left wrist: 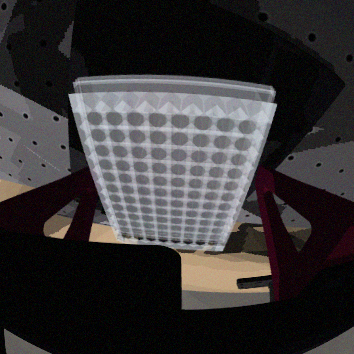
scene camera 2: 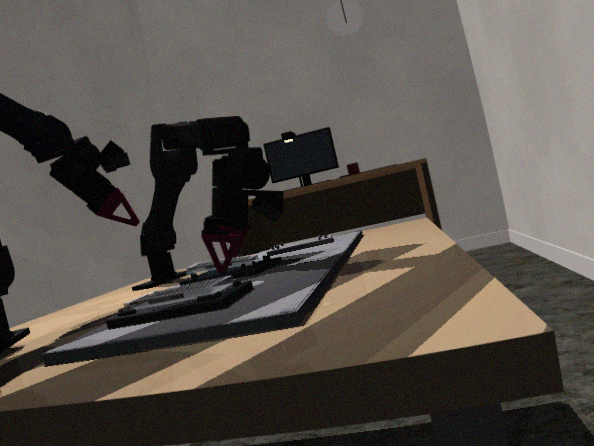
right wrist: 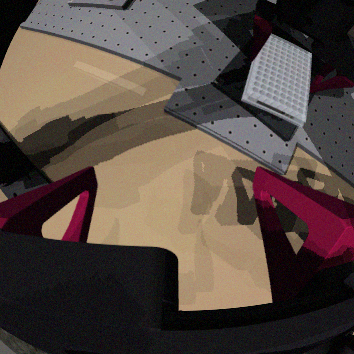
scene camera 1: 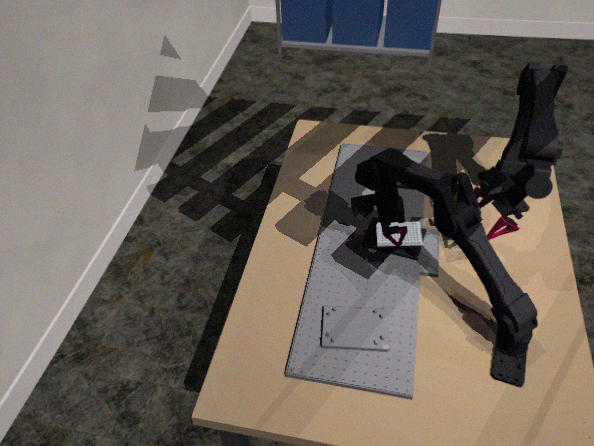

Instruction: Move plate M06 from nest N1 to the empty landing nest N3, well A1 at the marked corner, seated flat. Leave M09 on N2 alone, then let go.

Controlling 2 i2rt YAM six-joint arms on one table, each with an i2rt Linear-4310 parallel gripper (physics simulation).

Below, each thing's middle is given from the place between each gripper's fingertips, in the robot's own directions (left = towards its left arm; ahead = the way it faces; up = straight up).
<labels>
Right now my left hand is 1 cm below the white multi-well plate [scene camera 1: 413,237] and 1 cm past it.
Now: right hand 19 cm short of the white multi-well plate, 12 cm above it and 5 cm to the left of it.
</labels>
